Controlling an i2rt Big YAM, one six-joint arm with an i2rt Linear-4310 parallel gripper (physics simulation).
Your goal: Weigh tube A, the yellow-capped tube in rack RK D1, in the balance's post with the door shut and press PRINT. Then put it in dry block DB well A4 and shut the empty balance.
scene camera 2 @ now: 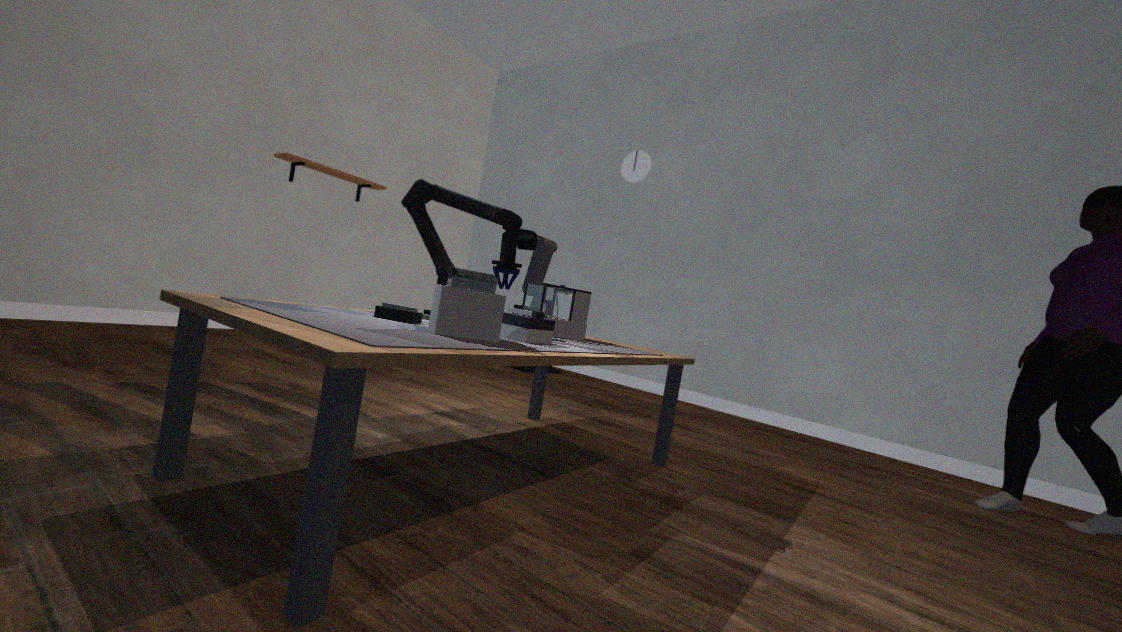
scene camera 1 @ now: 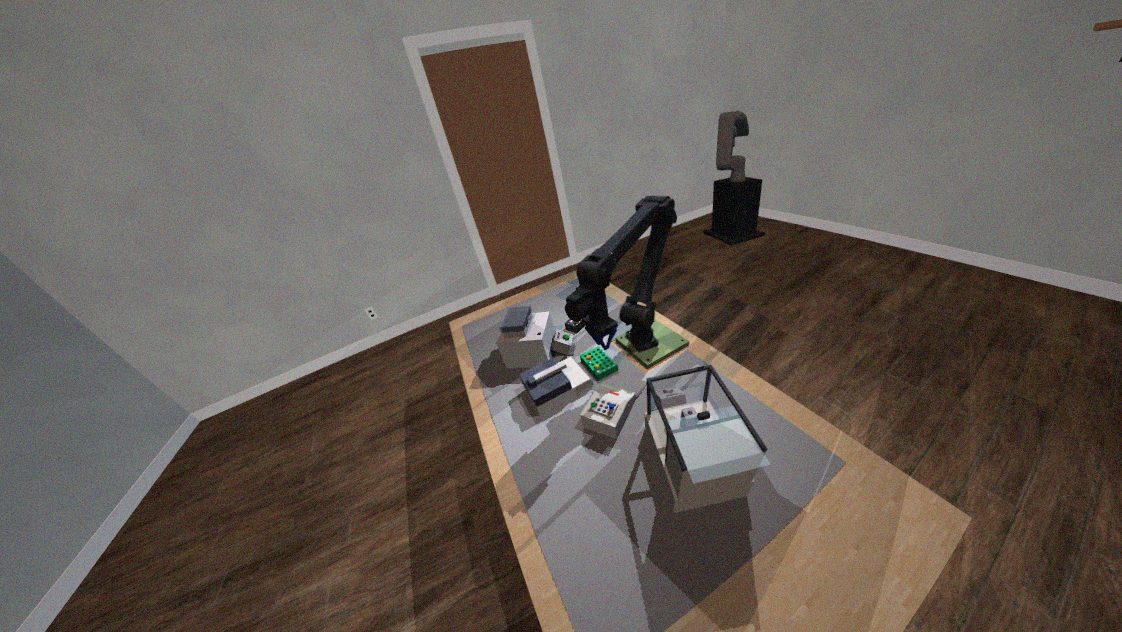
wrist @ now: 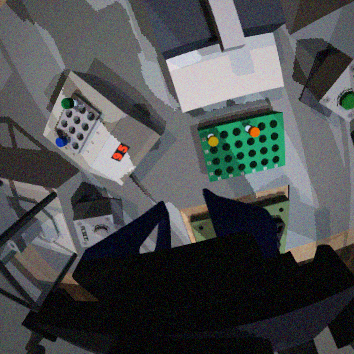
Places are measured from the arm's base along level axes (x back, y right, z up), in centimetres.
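Where they show: gripper, fingertip midpoint: (scene camera 2: 504, 289) (scene camera 1: 603, 346) (wrist: 184, 200); arm's base, link origin: (scene camera 1: 641, 339).
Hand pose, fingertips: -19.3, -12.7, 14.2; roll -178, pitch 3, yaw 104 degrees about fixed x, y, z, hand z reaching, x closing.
Note:
Each offset is from my fingertips to the centre of the thing, as dx, dy, dz. "spot": to the spot under its first point.
Tube A, with its yellow cap @(-2.1, +3.6, -10.9) (wrist: 213, 141), stands upright in the green rack (wrist: 245, 171) (scene camera 1: 599, 363), near one corner; an orange-capped tube @(-3.2, +9.2, -12.8) (wrist: 255, 132) stands in the same rack. The dry block @(-4.5, -12.8, -12.4) (wrist: 140, 134) (scene camera 1: 605, 423) has a green-capped tube @(-9.4, -14.0, -9.5) (wrist: 67, 103) and a blue-capped tube @(-4.7, -16.6, -9.5) (wrist: 61, 142) in its wells, and a red display. The balance @(spot: +6.7, -47.0, -5.7) (scene camera 1: 714, 486) is a glass-walled box; part of its frame @(spot: +4.0, -22.3, -1.6) (wrist: 27, 218) shows at the left of the wrist view. My gripper (wrist: 184, 200) (scene camera 1: 603, 343) (scene camera 2: 506, 284) is partly open and empty, above the table near the rack.
A dark and white device @(-17.4, +4.4, -10.8) (wrist: 230, 75) (scene camera 1: 549, 382) lies beyond the rack. A small box with a green button (wrist: 347, 100) (scene camera 1: 564, 339) and a tall white device @(-18.4, +27.0, -6.4) (scene camera 1: 524, 337) (scene camera 2: 468, 312) stand farther along. A small printer-like box @(spot: +12.2, -17.4, -8.6) (wrist: 95, 231) is beside the balance. The green base plate (scene camera 1: 665, 345) carries the arm.

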